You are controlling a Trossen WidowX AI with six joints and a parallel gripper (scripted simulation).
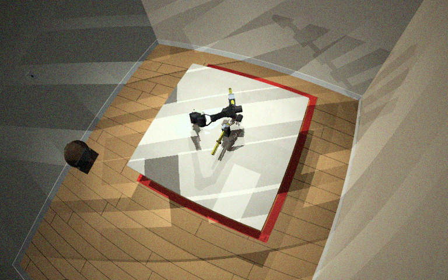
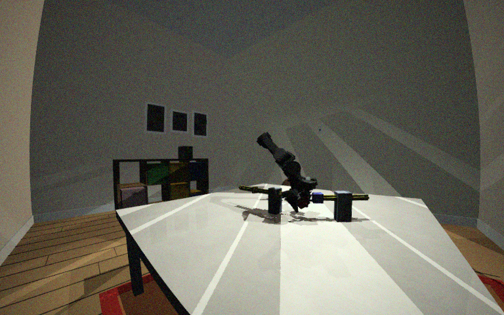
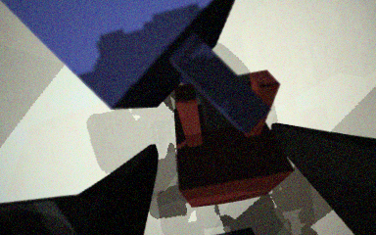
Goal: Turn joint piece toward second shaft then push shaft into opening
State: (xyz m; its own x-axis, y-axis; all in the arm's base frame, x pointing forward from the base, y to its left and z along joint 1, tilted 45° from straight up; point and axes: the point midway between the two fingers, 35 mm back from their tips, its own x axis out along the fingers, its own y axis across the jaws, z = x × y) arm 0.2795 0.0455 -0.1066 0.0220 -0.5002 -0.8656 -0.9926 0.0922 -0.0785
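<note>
The red square joint piece is 4 cm above my gripper tip.
</note>
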